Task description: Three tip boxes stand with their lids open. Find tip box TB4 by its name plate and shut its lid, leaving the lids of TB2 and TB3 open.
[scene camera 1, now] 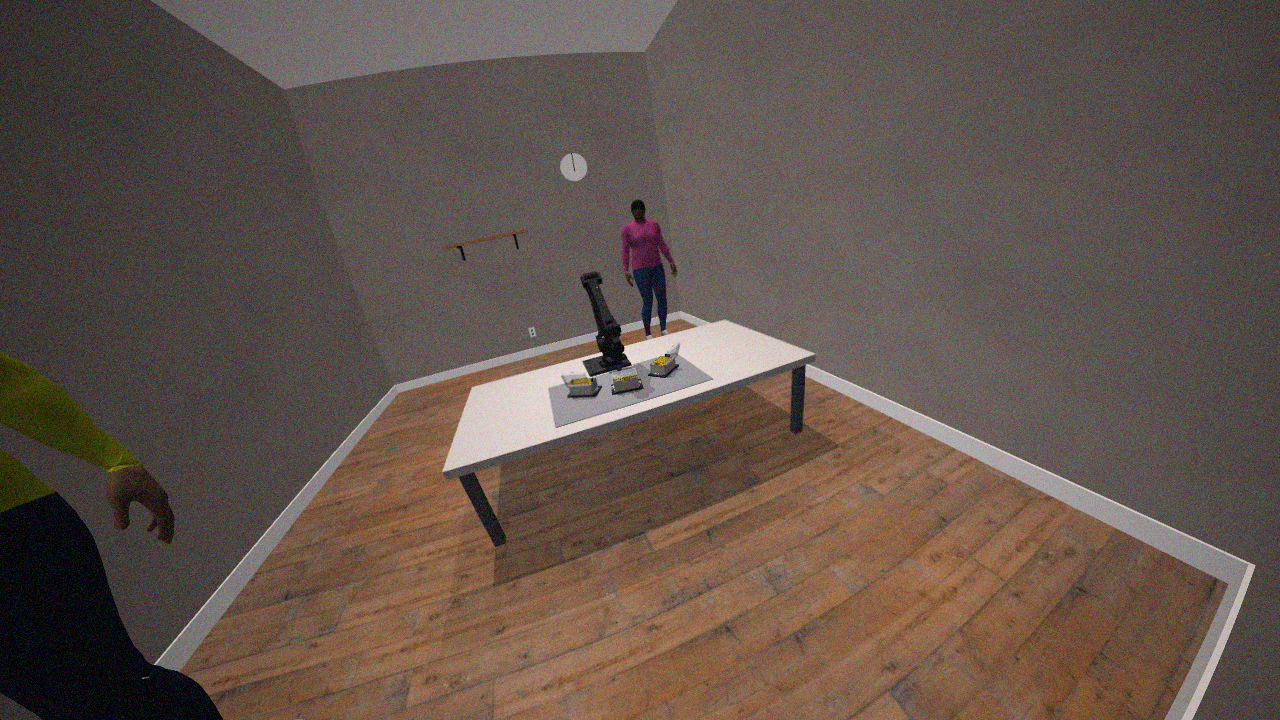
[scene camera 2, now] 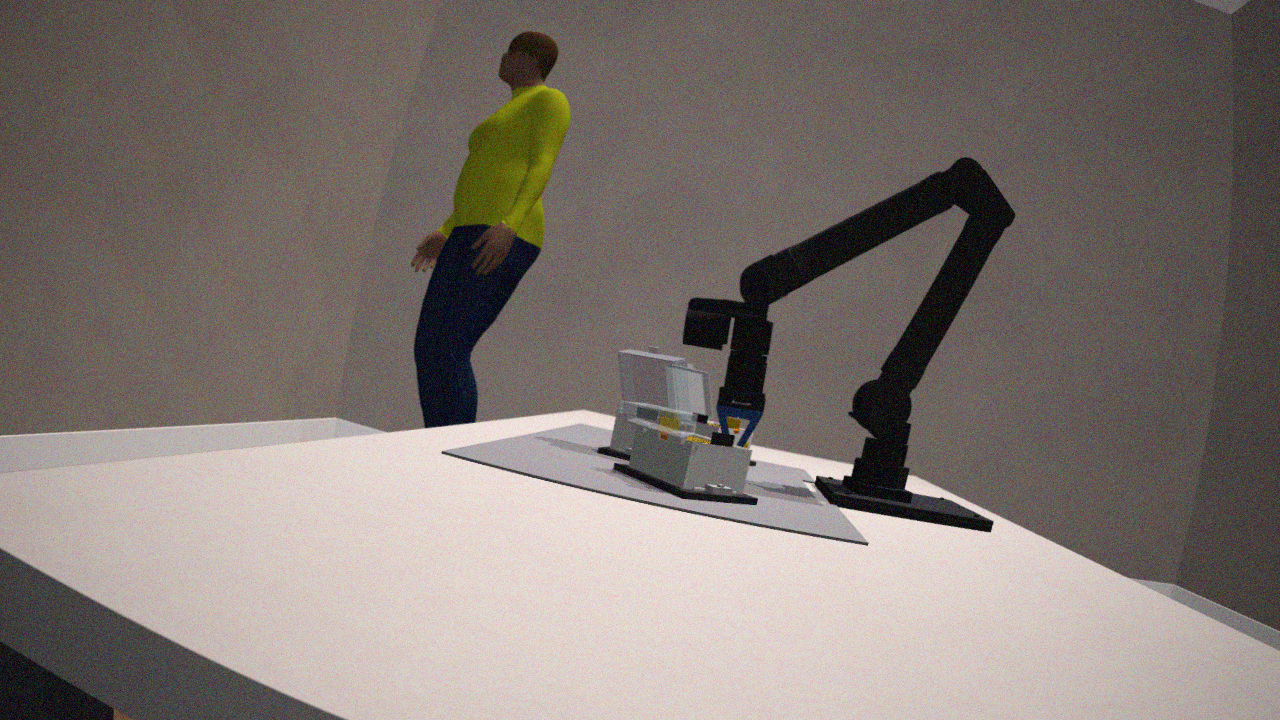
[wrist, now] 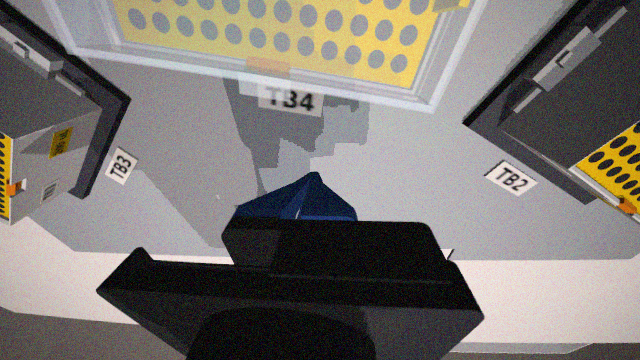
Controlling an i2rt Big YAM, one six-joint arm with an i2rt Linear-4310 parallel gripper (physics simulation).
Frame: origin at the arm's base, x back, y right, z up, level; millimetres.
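Seen in the pictures: gripper, between the fingertips: [wrist: 314, 179]; arm's base, origin of its link: [scene camera 2: 875, 493].
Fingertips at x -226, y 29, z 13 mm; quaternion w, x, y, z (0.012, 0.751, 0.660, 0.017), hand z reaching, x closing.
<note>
Offsets run from my fingertips to a thing's top centre. "pt": to the spot under its first point. Level surfaces: height alone.
Tip box TB4 @[pt dx -88, dy +19, dz +51 mm] [wrist: 310, 25] lies at the top centre of the wrist view, behind its name plate @[pt dx -50, dy -3, dz -25 mm] [wrist: 300, 102]; its clear lid @[pt dx -63, dy +44, dz +51 mm] [wrist: 400, 102] shows across the yellow rack, its angle unclear. TB3 @[pt dx -82, dy -157, dz +7 mm] [wrist: 45, 107] is at the left and TB2 @[pt dx -31, dy +144, dz +9 mm] [wrist: 565, 115] at the right; their lids are outside the wrist view. In scene camera 1 the two outer boxes @[pt dx -84, dy +217, dz +38 mm] [scene camera 1: 583, 388] @[pt dx -136, dy -191, dz +22 mm] [scene camera 1: 662, 367] have raised lids. In scene camera 2 a clear lid [scene camera 2: 648, 380] stands raised; its box is uncertain. My gripper [wrist: 314, 179] [scene camera 2: 740, 440] is shut and empty, low on the robot's side of TB4, between the TB3 and TB2 plates.
The boxes stand on a grey mat @[dz -27 mm] [scene camera 1: 572, 413] [scene camera 2: 528, 454] on the white table @[dz -30 mm] [scene camera 1: 501, 429]. The arm's base [scene camera 2: 904, 510] stands beside the mat. A person in yellow [scene camera 2: 510, 161] and a person in pink [scene camera 1: 644, 243] stand away from the arm.
</note>
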